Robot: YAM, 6 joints.
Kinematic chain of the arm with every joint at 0, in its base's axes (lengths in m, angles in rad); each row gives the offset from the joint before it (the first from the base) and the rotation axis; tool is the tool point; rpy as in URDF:
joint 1: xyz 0 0 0.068 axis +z
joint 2: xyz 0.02 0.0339 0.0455 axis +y
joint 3: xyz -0.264 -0.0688 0 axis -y
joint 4: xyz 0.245 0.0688 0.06 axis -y
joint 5: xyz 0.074 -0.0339 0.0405 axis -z
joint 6: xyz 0.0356 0 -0.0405 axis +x
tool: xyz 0 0 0 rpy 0 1.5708 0
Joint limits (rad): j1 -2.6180..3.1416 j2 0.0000..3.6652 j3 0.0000..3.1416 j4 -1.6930..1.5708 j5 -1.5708..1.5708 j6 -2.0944..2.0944
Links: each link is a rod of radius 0.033 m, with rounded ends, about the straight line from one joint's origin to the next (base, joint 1, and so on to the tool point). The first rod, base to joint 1, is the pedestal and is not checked.
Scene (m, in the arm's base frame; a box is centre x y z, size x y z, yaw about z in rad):
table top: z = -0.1
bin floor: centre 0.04 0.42 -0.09 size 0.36 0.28 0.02 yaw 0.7
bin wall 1: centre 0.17 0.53 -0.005 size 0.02 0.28 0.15 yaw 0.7
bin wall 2: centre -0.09 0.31 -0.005 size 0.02 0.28 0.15 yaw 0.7
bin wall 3: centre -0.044 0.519 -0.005 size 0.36 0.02 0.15 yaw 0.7
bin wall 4: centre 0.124 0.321 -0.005 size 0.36 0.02 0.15 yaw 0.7
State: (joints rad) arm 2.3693 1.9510 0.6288 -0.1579 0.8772 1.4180
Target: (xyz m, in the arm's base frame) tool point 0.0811 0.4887 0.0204
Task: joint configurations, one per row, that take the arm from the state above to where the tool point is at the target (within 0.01 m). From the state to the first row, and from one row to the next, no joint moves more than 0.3 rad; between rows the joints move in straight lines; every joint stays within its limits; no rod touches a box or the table.
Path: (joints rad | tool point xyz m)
1: 2.2511 1.9848 0.8739 0.0429 0.8501 1.4269 | -0.1904 0.2778 0.0769
2: 2.1328 2.0186 1.1190 0.2438 0.8231 1.4358 | -0.1972 0.3621 0.1370
3: 2.0146 2.0524 1.3641 0.4446 0.7960 1.4446 | -0.1769 0.4314 0.2143
4: 1.7364 2.1392 1.4590 0.2899 0.8009 1.4313 | -0.0542 0.4793 0.1910
5: 1.4582 2.2261 1.5539 0.1351 0.8057 1.4180 | 0.0811 0.4887 0.1667
6: 1.4574 2.3869 1.5658 0.1435 0.7893 1.4180 | 0.0817 0.4943 0.0938
7: 1.4565 2.5477 1.5776 0.1518 0.7730 1.4180 | 0.0811 0.4887 0.0204

